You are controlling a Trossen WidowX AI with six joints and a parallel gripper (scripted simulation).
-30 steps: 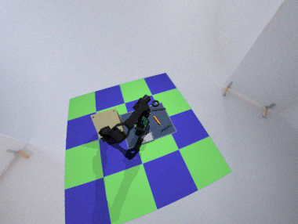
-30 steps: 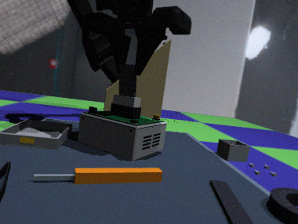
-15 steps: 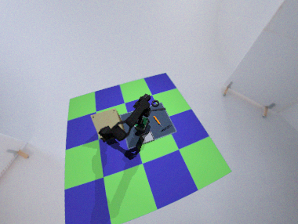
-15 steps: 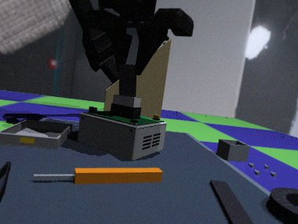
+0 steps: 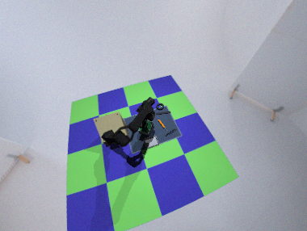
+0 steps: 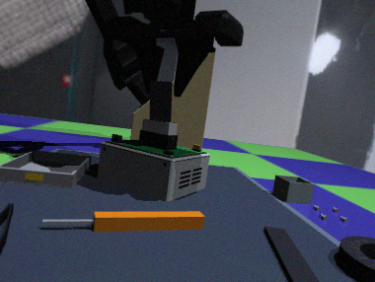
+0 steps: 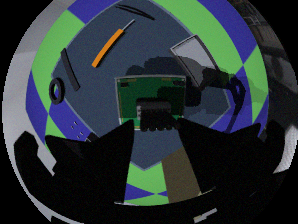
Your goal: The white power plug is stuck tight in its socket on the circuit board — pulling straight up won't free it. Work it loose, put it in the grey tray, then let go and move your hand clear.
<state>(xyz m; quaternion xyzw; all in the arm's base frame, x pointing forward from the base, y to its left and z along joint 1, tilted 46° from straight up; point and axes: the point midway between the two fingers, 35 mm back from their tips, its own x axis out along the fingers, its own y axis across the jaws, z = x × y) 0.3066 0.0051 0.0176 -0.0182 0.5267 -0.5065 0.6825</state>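
The white power plug is 4 cm below my gripper tip. From my gripper tip the other things lie so: black bar 22 cm ahead, 9 cm to the left, 12 cm below; dark mat 5 cm ahead, 12 cm below.
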